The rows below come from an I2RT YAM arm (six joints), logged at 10 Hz.
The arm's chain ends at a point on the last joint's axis. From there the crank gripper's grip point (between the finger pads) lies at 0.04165 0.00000 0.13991 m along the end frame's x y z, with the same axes.
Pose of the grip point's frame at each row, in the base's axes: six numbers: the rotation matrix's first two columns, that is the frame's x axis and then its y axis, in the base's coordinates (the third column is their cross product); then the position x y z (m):
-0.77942, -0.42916, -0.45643, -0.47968, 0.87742, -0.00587, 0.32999, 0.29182, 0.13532
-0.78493, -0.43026, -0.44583, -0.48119, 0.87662, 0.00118, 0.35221, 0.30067, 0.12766
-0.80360, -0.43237, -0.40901, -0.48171, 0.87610, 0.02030, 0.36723, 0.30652, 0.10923
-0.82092, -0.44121, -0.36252, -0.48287, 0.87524, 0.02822, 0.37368, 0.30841, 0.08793
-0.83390, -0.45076, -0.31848, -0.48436, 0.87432, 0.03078, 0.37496, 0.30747, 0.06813
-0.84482, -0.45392, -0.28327, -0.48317, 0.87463, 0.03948, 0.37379, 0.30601, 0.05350
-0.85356, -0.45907, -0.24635, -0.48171, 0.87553, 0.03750, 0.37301, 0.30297, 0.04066
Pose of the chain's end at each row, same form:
-0.77942, -0.42916, -0.45643, -0.47968, 0.87742, -0.00587, 0.30607, 0.27970, 0.27881
-0.78493, -0.43026, -0.44583, -0.48119, 0.87662, 0.00118, 0.33029, 0.28845, 0.27147
-0.80360, -0.43237, -0.40901, -0.48171, 0.87610, 0.02030, 0.35179, 0.29468, 0.25391
-0.82092, -0.44121, -0.36252, -0.48287, 0.87524, 0.02822, 0.36522, 0.29905, 0.23336
-0.83390, -0.45076, -0.31848, -0.48436, 0.87432, 0.03078, 0.37267, 0.30107, 0.21395
-0.84482, -0.45392, -0.28327, -0.48317, 0.87463, 0.03948, 0.37682, 0.30110, 0.19936
-0.85356, -0.45907, -0.24635, -0.48171, 0.87553, 0.03750, 0.38079, 0.30101, 0.18642

